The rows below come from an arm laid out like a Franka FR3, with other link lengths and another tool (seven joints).
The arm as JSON. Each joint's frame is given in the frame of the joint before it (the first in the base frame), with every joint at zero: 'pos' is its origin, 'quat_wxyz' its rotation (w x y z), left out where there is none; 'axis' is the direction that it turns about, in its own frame. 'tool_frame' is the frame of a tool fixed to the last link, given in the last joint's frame.
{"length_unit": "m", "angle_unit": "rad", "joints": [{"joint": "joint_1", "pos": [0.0, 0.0, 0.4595], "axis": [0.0, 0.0, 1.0]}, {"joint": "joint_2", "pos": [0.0, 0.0, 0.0], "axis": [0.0, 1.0, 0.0]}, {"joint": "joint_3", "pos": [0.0, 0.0, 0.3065], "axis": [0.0, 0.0, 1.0]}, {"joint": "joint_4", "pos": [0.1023, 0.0, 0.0], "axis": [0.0, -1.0, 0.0]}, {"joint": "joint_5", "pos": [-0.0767, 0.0, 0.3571], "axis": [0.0, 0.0, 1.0]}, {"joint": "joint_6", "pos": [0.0, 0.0, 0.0], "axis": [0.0, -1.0, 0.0]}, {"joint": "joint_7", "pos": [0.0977, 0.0, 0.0], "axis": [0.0, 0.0, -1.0]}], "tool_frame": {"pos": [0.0, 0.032, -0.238], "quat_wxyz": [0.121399, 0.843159, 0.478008, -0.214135]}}
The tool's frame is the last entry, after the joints.
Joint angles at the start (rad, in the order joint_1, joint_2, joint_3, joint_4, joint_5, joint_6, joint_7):
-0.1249, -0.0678, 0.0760, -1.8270, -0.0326, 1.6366, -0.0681
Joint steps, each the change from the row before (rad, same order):
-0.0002, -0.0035, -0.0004, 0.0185, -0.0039, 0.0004, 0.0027
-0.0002, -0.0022, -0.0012, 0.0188, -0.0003, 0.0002, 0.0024
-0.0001, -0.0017, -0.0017, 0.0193, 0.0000, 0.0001, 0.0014
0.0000, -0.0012, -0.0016, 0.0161, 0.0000, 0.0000, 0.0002
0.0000, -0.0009, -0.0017, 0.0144, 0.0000, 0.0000, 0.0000
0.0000, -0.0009, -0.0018, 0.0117, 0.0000, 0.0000, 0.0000
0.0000, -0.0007, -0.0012, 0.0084, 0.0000, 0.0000, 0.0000
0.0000, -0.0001, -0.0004, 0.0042, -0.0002, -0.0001, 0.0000
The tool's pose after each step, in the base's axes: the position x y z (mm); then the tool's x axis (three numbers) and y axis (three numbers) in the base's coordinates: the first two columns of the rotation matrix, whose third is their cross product. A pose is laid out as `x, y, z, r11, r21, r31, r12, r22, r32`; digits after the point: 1 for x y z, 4 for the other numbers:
516.8, -1.8, 541.4, 0.3840, 0.7440, -0.5469, 0.8644, -0.4978, -0.0704
521.0, -2.7, 550.8, 0.3982, 0.7416, -0.5398, 0.8639, -0.5011, -0.0512
525.1, -3.8, 560.2, 0.4118, 0.7397, -0.5322, 0.8632, -0.5038, -0.0323
528.3, -4.8, 568.1, 0.4222, 0.7386, -0.5256, 0.8628, -0.5053, -0.0169
531.1, -5.8, 575.0, 0.4314, 0.7375, -0.5197, 0.8621, -0.5067, -0.0034
533.2, -6.9, 580.8, 0.4392, 0.7364, -0.5147, 0.8612, -0.5082, 0.0078
534.7, -7.6, 585.0, 0.4447, 0.7356, -0.5110, 0.8605, -0.5092, 0.0159
535.5, -7.9, 587.0, 0.4471, 0.7352, -0.5094, 0.8603, -0.5095, 0.0197

